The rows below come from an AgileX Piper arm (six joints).
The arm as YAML. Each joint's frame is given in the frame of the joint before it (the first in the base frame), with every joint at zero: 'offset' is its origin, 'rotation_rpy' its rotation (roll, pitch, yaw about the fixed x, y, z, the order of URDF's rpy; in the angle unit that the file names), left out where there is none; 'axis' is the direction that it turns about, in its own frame. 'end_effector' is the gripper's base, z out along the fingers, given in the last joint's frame.
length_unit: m
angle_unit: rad
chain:
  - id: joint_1
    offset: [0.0, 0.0, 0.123]
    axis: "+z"
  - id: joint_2
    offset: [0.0, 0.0, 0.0]
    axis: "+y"
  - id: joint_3
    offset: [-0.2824, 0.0, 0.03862]
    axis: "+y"
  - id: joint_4
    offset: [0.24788, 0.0, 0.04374]
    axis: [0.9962, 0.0, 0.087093]
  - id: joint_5
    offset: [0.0, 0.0, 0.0]
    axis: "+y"
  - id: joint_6
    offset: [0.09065, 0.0, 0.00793]
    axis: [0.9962, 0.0, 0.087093]
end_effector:
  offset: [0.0, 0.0, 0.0]
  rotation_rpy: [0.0, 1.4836, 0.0]
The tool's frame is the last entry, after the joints.
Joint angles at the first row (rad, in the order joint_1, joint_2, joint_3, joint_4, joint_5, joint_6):
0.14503 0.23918 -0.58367 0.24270 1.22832 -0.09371
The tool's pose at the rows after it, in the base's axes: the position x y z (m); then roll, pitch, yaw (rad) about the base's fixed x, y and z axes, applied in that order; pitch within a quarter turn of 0, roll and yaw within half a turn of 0:
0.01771, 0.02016, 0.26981, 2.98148, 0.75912, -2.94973
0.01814, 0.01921, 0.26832, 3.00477, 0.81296, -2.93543
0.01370, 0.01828, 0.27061, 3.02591, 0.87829, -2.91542
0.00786, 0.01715, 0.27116, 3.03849, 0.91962, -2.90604
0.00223, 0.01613, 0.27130, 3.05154, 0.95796, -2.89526
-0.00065, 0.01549, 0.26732, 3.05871, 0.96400, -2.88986
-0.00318, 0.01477, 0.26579, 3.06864, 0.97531, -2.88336
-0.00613, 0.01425, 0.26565, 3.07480, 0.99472, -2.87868
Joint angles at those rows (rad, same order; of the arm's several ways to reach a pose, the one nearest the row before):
0.14496 0.22613 -0.50826 0.20697 1.19451 -0.11167
0.14506 0.20204 -0.49195 0.19867 1.14916 -0.12489
0.14501 0.16124 -0.49195 0.19741 1.12578 -0.13851
0.14504 0.12056 -0.49194 0.19409 1.12489 -0.14023
0.14503 0.08165 -0.49154 0.19166 1.12490 -0.14257
0.14507 0.05623 -0.47903 0.18837 1.13149 -0.14254
0.14506 0.03645 -0.47474 0.18376 1.13519 -0.14254
0.14502 0.01579 -0.47476 0.18259 1.13622 -0.14259

